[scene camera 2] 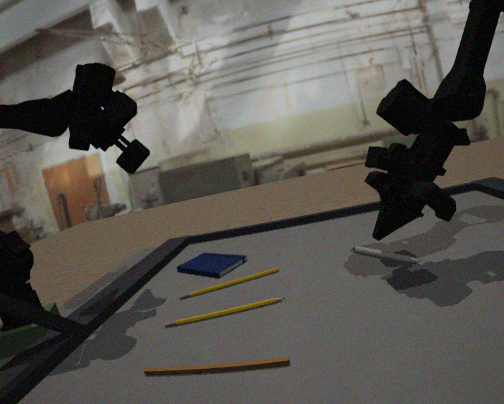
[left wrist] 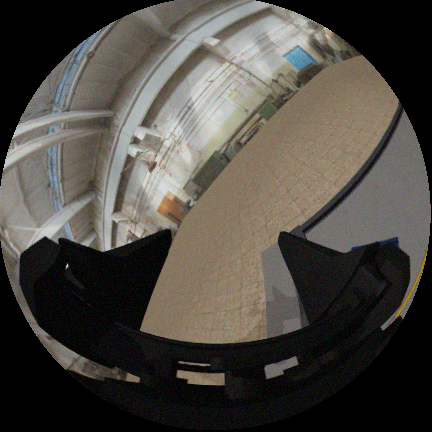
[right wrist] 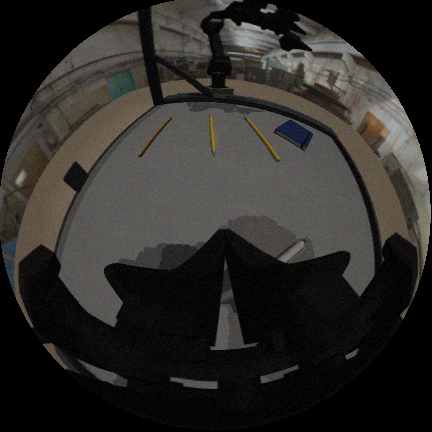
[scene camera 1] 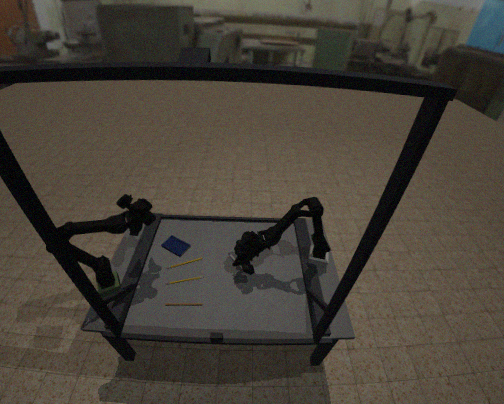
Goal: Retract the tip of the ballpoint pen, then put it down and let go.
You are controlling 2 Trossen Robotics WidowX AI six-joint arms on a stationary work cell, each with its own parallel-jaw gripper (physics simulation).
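Seen in the pictures: left gripper, fingertip midpoint: (scene camera 2: 120,140) (left wrist: 226,236); right gripper, fingertip midpoint: (scene camera 2: 375,238) (right wrist: 223,234) (scene camera 1: 233,265); left arm's base at its link origin: (right wrist: 217,86) (scene camera 1: 107,281); right arm's base at its link origin: (scene camera 1: 319,253).
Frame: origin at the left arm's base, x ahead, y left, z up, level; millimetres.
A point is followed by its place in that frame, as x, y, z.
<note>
A pale grey-white pen (scene camera 1: 231,255) @(623, -117, -28) (scene camera 2: 384,255) @(626, -177, -33) (right wrist: 295,251) @(626, -124, -29) lies flat on the grey table. In scene camera 2 its dark-ended end is at the left and its narrower end at the right; whether the tip is out cannot be told. My right gripper (scene camera 2: 378,237) @(584, -208, 18) (right wrist: 223,234) @(584, -208, 18) is shut and empty, its fingertips together a little above the pen. In the right wrist view its fingers hide the pen's middle. My left gripper (scene camera 2: 107,149) (left wrist: 226,236) @(259, 178, 282) is open and empty, raised high beyond the table's left side, far from the pen.
A blue notebook (scene camera 1: 176,245) @(383, 92, -28) (scene camera 2: 212,264) @(380, 73, -28) (right wrist: 295,133) @(396, 74, -28) lies at the table's back left. Two yellow pencils (scene camera 2: 230,283) @(384, -43, -35) (scene camera 2: 225,312) @(346, -143, -35) and an orange-brown stick (scene camera 2: 217,367) @(300, -267, -33) lie in front of it. A dark rim (scene camera 2: 300,218) @(662, 186, -22) edges the table; dark frame posts (scene camera 1: 382,215) @(716, -701, 707) stand around it.
</note>
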